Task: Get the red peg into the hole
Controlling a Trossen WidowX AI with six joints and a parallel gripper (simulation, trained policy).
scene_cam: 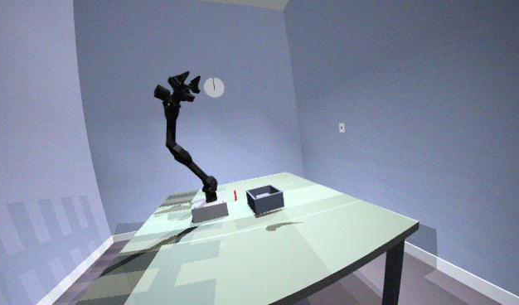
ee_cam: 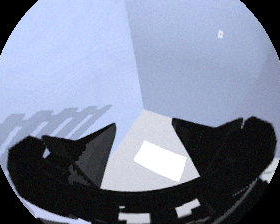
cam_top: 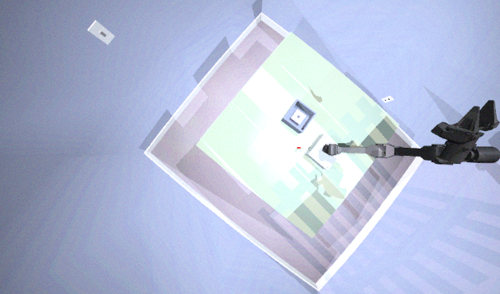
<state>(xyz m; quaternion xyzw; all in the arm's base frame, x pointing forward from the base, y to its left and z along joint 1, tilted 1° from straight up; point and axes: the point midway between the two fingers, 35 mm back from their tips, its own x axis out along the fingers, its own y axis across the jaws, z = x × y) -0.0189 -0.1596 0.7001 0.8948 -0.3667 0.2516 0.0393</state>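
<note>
My gripper tip is now 180 mm short of the red peg, 260 mm to the right of it and 770 mm above it. Also, from my gripper tip: plate 320 mm ahead, 50 mm to the left, 760 mm below; then box 320 mm ahead, 50 mm to the left, 780 mm below.
</note>
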